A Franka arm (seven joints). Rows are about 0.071 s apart.
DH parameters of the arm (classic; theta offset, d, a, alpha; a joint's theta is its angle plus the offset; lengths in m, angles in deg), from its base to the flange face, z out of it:
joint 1: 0 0.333 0 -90
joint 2: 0 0 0 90
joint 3: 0 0.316 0.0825 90
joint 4: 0 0 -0.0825 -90
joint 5: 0 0.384 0 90
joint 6: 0 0 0.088 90
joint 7: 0 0.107 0 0
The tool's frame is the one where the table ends.
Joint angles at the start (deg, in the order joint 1, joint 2, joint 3, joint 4, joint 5, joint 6, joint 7):
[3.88 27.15 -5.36 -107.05 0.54 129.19 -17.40]
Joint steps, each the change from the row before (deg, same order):
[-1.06 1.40 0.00 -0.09 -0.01 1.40 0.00]
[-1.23 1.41 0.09 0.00 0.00 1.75 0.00]
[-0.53 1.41 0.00 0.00 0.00 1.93 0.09]
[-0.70 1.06 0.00 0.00 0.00 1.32 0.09]
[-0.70 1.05 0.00 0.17 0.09 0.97 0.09]
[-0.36 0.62 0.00 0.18 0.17 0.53 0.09]
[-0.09 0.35 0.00 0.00 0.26 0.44 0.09]
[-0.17 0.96 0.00 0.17 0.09 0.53 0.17]
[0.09 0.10 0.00 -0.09 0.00 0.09 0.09]
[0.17 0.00 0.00 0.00 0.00 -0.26 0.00]
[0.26 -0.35 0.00 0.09 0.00 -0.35 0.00]
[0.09 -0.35 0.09 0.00 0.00 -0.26 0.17]
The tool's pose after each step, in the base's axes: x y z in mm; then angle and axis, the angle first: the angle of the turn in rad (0 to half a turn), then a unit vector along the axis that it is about. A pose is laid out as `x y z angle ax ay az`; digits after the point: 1 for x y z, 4 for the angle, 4 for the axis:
628.6 -24.7 240.8 3.1188 0.9904 0.1307 -0.0461
629.0 -37.4 227.8 3.1173 0.9917 0.1212 -0.0434
629.7 -43.4 215.0 3.1138 0.9924 0.1164 -0.0391
629.5 -51.2 205.2 3.1118 0.9932 0.1100 -0.0371
629.3 -59.0 196.2 3.1114 0.9940 0.1030 -0.0364
629.6 -63.1 191.3 3.1122 0.9945 0.0982 -0.0355
629.5 -64.1 188.1 3.1143 0.9949 0.0951 -0.0344
628.9 -66.0 179.4 3.1147 0.9951 0.0918 -0.0367
628.4 -65.0 177.9 3.1147 0.9951 0.0918 -0.0375
628.0 -63.1 177.5 3.1155 0.9948 0.0933 -0.0397
629.1 -60.2 181.4 3.1156 0.9947 0.0954 -0.0389
629.7 -58.3 184.9 3.1165 0.9947 0.0953 -0.0380

